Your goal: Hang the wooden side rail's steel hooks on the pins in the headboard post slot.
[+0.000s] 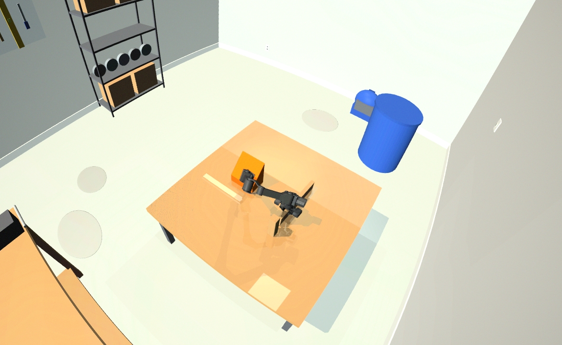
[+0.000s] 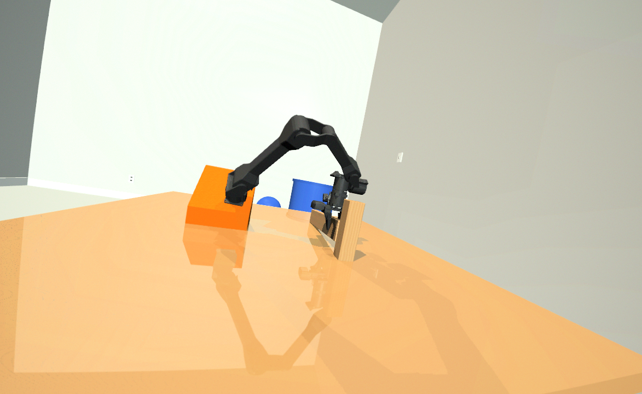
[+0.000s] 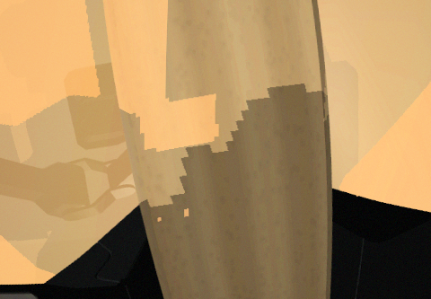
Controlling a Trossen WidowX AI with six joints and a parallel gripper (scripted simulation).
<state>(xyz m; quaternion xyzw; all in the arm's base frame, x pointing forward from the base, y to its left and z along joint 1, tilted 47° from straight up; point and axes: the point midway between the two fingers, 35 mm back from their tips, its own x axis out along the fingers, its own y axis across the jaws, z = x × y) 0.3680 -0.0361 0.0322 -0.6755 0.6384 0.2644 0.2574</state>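
My gripper tip is 1 cm short of the headboard post, 15 cm to the left of it and 4 cm below it.
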